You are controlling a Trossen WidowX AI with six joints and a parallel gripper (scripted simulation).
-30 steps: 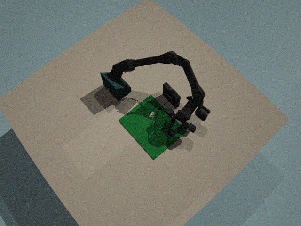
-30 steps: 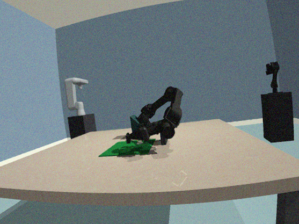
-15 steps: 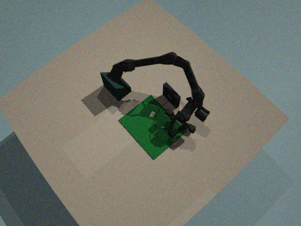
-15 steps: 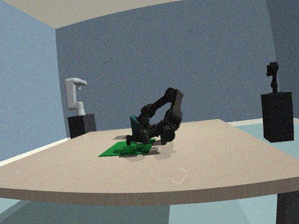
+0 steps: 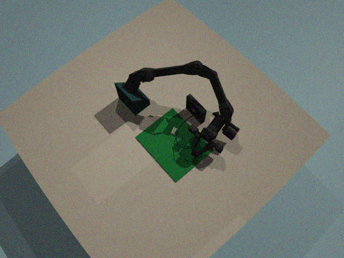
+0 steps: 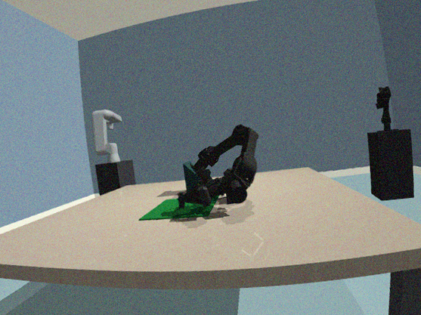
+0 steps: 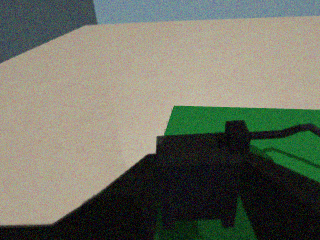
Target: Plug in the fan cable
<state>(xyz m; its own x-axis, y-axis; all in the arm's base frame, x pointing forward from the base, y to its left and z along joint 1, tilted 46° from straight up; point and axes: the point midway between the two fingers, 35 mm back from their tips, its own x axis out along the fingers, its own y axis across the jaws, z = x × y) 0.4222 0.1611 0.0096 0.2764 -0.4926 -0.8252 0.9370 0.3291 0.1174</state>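
My gripper tip is now 11 cm past the green board, 4 cm to the left of it and 7 cm above it. Round my gripper tip: dark fan plug 1 cm below; then black fan 19 cm behind, 13 cm to the left; then white four-pin fan header 17 cm behind, 1 cm to the right, 6 cm below.
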